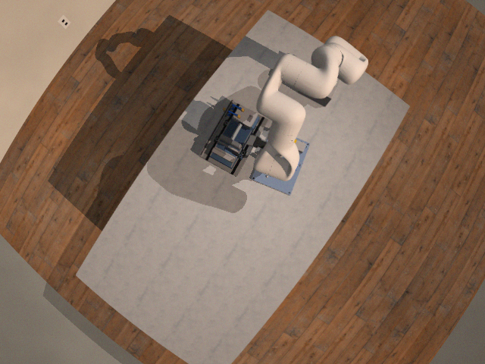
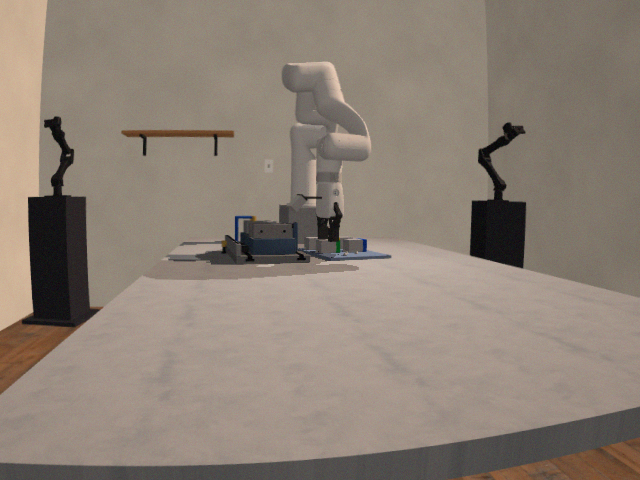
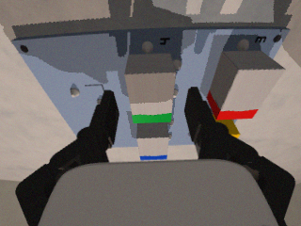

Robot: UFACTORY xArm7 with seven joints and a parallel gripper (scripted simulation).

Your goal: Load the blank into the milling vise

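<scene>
My hand is 3 cm above the green-ended blank. From my hand the other things lie so: blue infeed plate (2 cm behind, 4 cm to the left, 5 cm below); red-ended blank (8 cm behind, 3 cm to the right, 3 cm below); blue-ended blank (3 cm behind, 8 cm to the left, 3 cm below).
</scene>
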